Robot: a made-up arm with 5 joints. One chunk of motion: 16 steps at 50 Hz.
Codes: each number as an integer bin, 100 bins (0 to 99) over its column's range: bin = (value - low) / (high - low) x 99, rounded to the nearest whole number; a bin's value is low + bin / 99 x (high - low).
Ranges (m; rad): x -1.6..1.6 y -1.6..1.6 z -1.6..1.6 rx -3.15..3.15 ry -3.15..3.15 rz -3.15..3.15
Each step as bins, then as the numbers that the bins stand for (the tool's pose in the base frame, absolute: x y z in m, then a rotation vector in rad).
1 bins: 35 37 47 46 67 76
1 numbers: -0.4687 -0.4040 -0.0808 -0.2227 1.1136 1.6864
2 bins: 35 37 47 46 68 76
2 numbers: -0.4687 -0.4040 -0.0808 -0.2227 1.1773 1.6864
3 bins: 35 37 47 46 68 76
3 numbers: -0.4687 -0.4040 -0.0808 -0.2227 1.1773 1.6864
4 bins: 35 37 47 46 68 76
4 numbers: -0.4687 -0.4040 -0.0808 -0.2227 1.1773 1.6864
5 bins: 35 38 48 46 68 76
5 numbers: -0.4687 -0.3717 -0.0485 -0.2227 1.1773 1.6864
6 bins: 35 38 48 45 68 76
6 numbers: -0.4687 -0.3717 -0.0485 -0.2864 1.1773 1.6864
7 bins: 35 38 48 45 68 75
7 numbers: -0.4687 -0.3717 -0.0485 -0.2864 1.1773 1.6227
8 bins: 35 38 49 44 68 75
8 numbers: -0.4687 -0.3717 -0.0162 -0.3500 1.1773 1.6227
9 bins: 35 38 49 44 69 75
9 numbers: -0.4687 -0.3717 -0.0162 -0.3500 1.2409 1.6227
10 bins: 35 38 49 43 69 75
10 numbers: -0.4687 -0.3717 -0.0162 -0.4136 1.2409 1.6227
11 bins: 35 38 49 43 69 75
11 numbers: -0.4687 -0.3717 -0.0162 -0.4136 1.2409 1.6227
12 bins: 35 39 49 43 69 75
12 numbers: -0.4687 -0.3394 -0.0162 -0.4136 1.2409 1.6227
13 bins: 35 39 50 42 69 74
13 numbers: -0.4687 -0.3394 0.0162 -0.4773 1.2409 1.5591
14 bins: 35 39 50 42 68 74
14 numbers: -0.4687 -0.3394 0.0162 -0.4773 1.1773 1.5591
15 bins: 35 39 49 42 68 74
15 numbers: -0.4687 -0.3394 -0.0162 -0.4773 1.1773 1.5591
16 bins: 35 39 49 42 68 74
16 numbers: -0.4687 -0.3394 -0.0162 -0.4773 1.1773 1.5591
